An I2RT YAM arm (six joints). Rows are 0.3 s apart.
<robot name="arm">
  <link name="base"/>
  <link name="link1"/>
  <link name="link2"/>
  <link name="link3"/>
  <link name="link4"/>
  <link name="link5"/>
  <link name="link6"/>
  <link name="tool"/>
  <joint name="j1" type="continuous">
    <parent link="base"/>
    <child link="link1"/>
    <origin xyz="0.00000 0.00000 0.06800" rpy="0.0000 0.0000 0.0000"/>
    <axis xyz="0 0 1"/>
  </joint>
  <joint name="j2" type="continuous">
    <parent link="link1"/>
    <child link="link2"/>
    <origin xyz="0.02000 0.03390 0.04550" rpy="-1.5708 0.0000 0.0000"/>
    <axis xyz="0 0 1"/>
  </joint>
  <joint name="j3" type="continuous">
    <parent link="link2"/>
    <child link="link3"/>
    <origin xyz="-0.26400 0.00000 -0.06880" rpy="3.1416 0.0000 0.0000"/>
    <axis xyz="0 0 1"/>
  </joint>
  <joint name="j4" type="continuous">
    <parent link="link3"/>
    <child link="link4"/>
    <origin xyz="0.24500 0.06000 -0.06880" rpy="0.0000 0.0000 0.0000"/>
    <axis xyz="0 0 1"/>
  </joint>
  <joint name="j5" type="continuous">
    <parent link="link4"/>
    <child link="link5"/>
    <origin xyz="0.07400 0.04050 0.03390" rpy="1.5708 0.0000 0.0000"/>
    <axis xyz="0 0 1"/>
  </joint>
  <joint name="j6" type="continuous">
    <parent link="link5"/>
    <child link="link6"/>
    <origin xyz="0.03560 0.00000 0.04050" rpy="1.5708 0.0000 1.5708"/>
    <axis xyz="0 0 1"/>
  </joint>
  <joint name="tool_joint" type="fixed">
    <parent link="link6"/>
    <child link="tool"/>
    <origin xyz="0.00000 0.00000 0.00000" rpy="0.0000 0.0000 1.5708"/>
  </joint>
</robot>
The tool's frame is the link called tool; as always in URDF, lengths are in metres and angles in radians. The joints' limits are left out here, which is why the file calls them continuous.
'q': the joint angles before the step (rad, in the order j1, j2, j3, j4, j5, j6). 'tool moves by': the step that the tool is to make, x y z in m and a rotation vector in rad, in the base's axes. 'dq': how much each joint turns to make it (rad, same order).
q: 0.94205, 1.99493, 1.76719, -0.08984, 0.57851, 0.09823
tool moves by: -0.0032, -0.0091, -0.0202, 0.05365, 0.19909, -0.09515
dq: -0.00573, 0.00021, 0.00022, -0.21401, 0.00227, 0.25367
